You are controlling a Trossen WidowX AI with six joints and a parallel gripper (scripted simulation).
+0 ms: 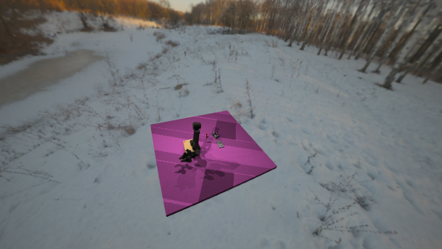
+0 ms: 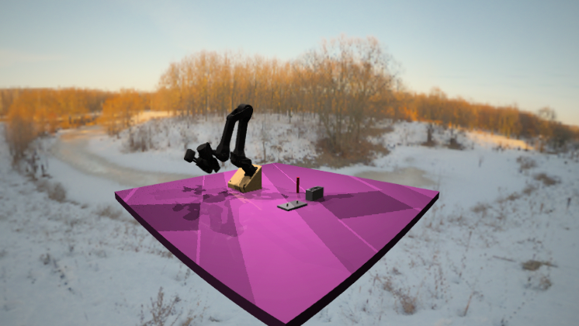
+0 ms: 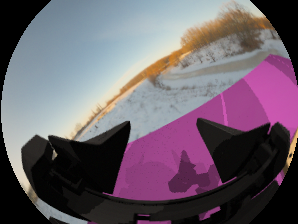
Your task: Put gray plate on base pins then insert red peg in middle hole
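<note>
Right now the gray plate is 590 mm ahead of my gripper tip, 320 mm to the left of it and 120 mm below it. From my gripper tip the other things lie so: red peg (460 mm ahead, 340 mm to the left, 120 mm below); dark flat base (580 mm ahead, 160 mm to the left, 150 mm below).
</note>
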